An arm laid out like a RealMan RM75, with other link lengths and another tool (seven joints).
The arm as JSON. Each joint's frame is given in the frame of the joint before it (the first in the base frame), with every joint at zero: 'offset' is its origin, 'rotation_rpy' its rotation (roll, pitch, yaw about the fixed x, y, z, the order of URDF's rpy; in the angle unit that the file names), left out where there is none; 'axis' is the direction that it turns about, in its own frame. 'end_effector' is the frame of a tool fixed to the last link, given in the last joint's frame.
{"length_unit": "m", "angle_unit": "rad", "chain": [
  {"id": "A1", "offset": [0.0, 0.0, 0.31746], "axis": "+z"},
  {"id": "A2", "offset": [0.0, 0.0, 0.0], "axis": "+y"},
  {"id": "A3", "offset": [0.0, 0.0, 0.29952], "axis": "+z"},
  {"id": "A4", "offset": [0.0, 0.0, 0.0], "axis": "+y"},
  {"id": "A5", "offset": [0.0, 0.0, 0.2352], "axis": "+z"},
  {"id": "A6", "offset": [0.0, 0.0, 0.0], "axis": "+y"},
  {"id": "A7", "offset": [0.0, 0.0, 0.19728], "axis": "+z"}
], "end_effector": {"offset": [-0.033, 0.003, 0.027], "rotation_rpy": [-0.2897, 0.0, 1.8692]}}
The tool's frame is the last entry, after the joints.
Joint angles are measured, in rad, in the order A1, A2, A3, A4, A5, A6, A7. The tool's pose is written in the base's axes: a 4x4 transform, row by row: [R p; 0 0 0 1], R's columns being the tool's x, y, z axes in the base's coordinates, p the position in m. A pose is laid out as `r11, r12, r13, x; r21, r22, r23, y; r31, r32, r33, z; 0, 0, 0, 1`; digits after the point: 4 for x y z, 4 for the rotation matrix.
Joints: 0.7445, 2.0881, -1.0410, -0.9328, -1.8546, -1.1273, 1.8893
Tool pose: -0.7141, -0.4780, -0.5115, 0.0984; -0.6905, 0.3608, 0.6269, 0.5298; -0.1151, 0.8009, -0.5877, 0.0224; 0, 0, 0, 1
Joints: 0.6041, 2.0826, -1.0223, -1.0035, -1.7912, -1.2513, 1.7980
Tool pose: -0.6902, -0.4741, -0.5466, 0.1366; -0.7173, 0.3494, 0.6028, 0.4927; -0.0948, 0.8082, -0.5813, 0.0398; 0, 0, 0, 1
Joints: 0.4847, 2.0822, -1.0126, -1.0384, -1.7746, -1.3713, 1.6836
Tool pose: -0.6481, -0.5141, -0.5618, 0.1736; -0.7559, 0.3441, 0.5570, 0.4499; -0.0931, 0.7857, -0.6116, 0.0408; 0, 0, 0, 1
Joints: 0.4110, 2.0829, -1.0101, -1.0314, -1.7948, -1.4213, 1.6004
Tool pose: -0.6366, -0.5497, -0.5409, 0.2059; -0.7640, 0.3542, 0.5393, 0.4228; -0.1048, 0.7566, -0.6454, 0.0331; 0, 0, 0, 1
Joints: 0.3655, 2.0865, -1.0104, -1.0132, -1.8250, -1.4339, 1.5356
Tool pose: -0.6336, -0.5801, -0.5119, 0.2306; -0.7638, 0.3640, 0.5330, 0.4054; -0.1229, 0.7287, -0.6737, 0.0231; 0, 0, 0, 1
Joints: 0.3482, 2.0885, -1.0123, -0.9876, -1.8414, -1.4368, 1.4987
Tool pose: -0.6345, -0.5919, -0.4970, 0.2434; -0.7629, 0.3767, 0.5253, 0.3961; -0.1237, 0.7125, -0.6906, 0.0148; 0, 0, 0, 1
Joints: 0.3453, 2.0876, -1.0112, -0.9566, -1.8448, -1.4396, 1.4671
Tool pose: -0.6325, -0.5955, -0.4954, 0.2501; -0.7655, 0.3831, 0.5169, 0.3911; -0.1180, 0.7061, -0.6982, 0.0090; 0, 0, 0, 1
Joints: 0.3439, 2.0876, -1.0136, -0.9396, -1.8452, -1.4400, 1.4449
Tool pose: -0.6269, -0.6004, -0.4965, 0.2530; -0.7704, 0.3829, 0.5097, 0.3880; -0.1159, 0.7021, -0.7026, 0.0052; 0, 0, 0, 1
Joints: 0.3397, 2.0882, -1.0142, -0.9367, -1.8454, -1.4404, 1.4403
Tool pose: -0.6283, -0.5999, -0.4953, 0.2548; -0.7694, 0.3850, 0.5097, 0.3863; -0.1151, 0.7013, -0.7035, 0.0042; 0, 0, 0, 1
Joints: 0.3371, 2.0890, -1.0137, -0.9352, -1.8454, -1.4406, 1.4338
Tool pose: -0.6268, -0.6013, -0.4956, 0.2558; -0.7704, 0.3831, 0.5095, 0.3852; -0.1165, 0.7012, -0.7034, 0.0037; 0, 0, 0, 1
